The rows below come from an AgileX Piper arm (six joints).
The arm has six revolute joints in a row. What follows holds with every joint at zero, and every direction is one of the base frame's.
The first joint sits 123 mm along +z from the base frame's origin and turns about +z.
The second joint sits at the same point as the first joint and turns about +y.
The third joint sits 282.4 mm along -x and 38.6 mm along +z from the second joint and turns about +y.
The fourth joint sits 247.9 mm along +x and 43.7 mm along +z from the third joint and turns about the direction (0.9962, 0, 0.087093).
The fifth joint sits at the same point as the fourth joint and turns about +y.
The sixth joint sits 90.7 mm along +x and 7.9 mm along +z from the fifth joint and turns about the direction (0.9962, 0, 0.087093).
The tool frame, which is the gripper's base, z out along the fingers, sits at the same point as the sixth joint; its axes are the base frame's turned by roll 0, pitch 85 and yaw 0 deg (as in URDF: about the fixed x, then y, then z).
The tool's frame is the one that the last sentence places.
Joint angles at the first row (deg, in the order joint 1, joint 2, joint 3, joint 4, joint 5, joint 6):
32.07, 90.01, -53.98, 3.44, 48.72, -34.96
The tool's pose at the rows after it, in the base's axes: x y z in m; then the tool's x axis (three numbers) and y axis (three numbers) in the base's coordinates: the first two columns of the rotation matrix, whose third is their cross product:
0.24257 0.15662 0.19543 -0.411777 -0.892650 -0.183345 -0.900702 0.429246 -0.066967
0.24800 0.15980 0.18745 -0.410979 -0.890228 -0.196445 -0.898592 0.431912 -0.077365
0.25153 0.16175 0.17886 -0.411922 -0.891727 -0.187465 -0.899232 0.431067 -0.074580
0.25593 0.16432 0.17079 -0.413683 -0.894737 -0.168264 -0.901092 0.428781 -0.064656
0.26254 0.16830 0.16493 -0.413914 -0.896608 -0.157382 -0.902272 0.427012 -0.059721
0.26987 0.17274 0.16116 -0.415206 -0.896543 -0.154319 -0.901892 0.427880 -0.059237
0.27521 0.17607 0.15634 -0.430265 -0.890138 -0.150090 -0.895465 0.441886 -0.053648
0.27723 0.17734 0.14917 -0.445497 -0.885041 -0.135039 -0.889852 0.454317 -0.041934
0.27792 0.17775 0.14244 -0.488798 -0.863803 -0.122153 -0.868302 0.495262 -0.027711
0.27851 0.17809 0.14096 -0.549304 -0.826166 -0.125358 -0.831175 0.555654 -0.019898
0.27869 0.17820 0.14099 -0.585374 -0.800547 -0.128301 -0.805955 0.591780 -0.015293
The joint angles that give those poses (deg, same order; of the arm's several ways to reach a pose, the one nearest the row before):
32.07, 92.23, -54.03, 3.44, 45.87, -34.96
32.07, 93.97, -54.03, 3.44, 43.16, -34.96
32.07, 95.76, -54.12, 3.31, 41.97, -34.96
32.07, 97.88, -54.89, 3.16, 41.88, -34.96
32.07, 100.08, -56.40, 3.03, 41.88, -34.96
32.07, 102.04, -58.20, 2.90, 41.88, -34.81
32.07, 103.75, -59.44, 2.90, 41.76, -33.91
32.07, 105.26, -59.81, 2.90, 41.69, -33.08
32.07, 106.43, -59.81, 2.90, 41.48, -30.39
32.07, 106.70, -59.81, 2.90, 41.11, -26.31
32.07, 106.70, -59.81, 2.90, 40.97, -23.77

